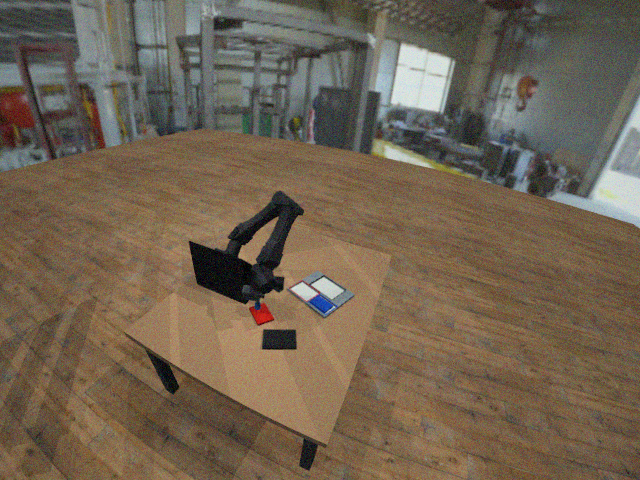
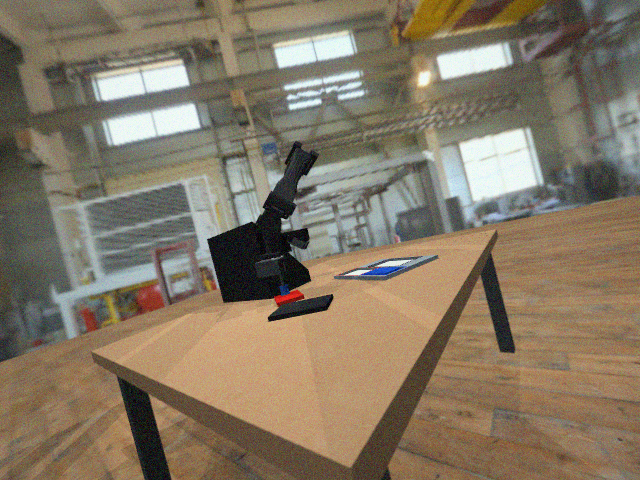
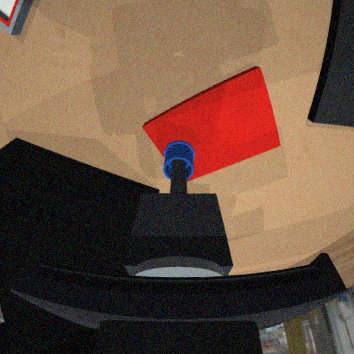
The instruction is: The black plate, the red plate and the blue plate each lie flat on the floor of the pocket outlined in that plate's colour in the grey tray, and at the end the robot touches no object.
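Places are measured from the arm's base along level axes (x left, y back, z up), in millimetres.
Pixels of known places: end effector, tool point: [image 1: 257, 308] [image 2: 286, 297] [image 3: 178, 149]; arm's base, origin of the base link: [image 1: 229, 257] [image 2: 254, 248] [image 3: 49, 330].
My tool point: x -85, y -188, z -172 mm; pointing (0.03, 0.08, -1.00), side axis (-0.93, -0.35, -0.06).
Ahead of a thing's pixels: the offset from my tool point to its middle. "spot": to the spot under its first point. Level surfaces: height alone.
My suction cup [image 1: 257, 305] [image 2: 283, 289] [image 3: 179, 150] is blue, on a short black stem. It points down and touches the top of the red plate {dx -23, dy -32, dz +5 mm} [image 1: 262, 314] [image 2: 290, 298] [image 3: 225, 117] near one edge; suction holds it. The red plate lies flat on the table, or too near it to tell a gap. The black plate {dx -116, dy -164, dz +5 mm} [image 1: 279, 339] [image 2: 302, 307] [image 3: 337, 85] lies flat on the table nearby. The blue plate {dx +145, dy -258, dz +7 mm} [image 1: 322, 303] [image 2: 383, 270] lies in the blue-outlined pocket of the grey tray {spot: dx +228, dy -353, dz +10 mm} [image 1: 345, 298]. The red-outlined and black-outlined pockets show white floors.
A large black upright panel [image 1: 217, 271] [image 2: 240, 268] [image 3: 60, 215] stands close beside the arm and the red plate. The wooden table {dz -1 mm} [image 1: 248, 377] [image 2: 289, 372] has its edges beyond the black plate and the tray.
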